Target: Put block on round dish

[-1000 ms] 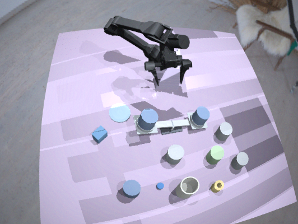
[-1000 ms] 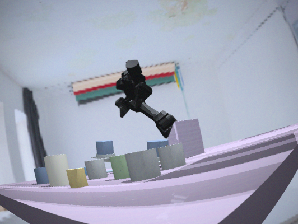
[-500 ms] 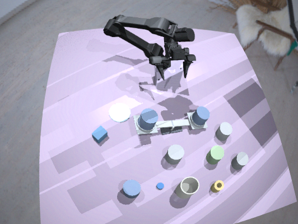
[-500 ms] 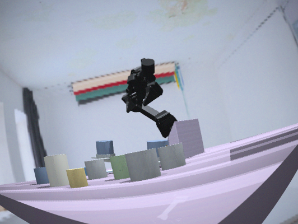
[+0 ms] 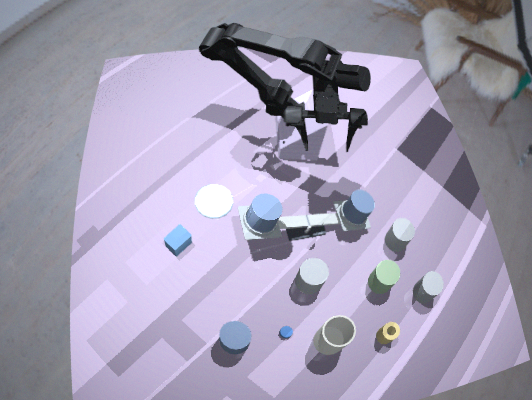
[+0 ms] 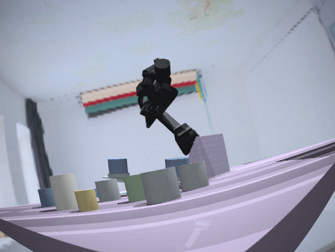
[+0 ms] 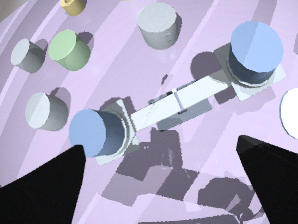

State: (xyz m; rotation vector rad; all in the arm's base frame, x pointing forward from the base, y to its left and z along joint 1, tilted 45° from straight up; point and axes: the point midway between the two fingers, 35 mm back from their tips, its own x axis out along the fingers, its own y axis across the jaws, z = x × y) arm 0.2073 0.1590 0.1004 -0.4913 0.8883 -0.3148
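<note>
Right now the greenish block is 19 cm below my gripper tip, 12 cm to the left of it and 4 cm ahead of it. Round my gripper tip: green cylinder: 23 cm ahead, 20 cm to the left, 19 cm below; then round pale blue dish: 25 cm to the right, 23 cm below, 2 cm ahead; then balance: 19 cm below, 7 cm ahead, 1 cm to the right.
</note>
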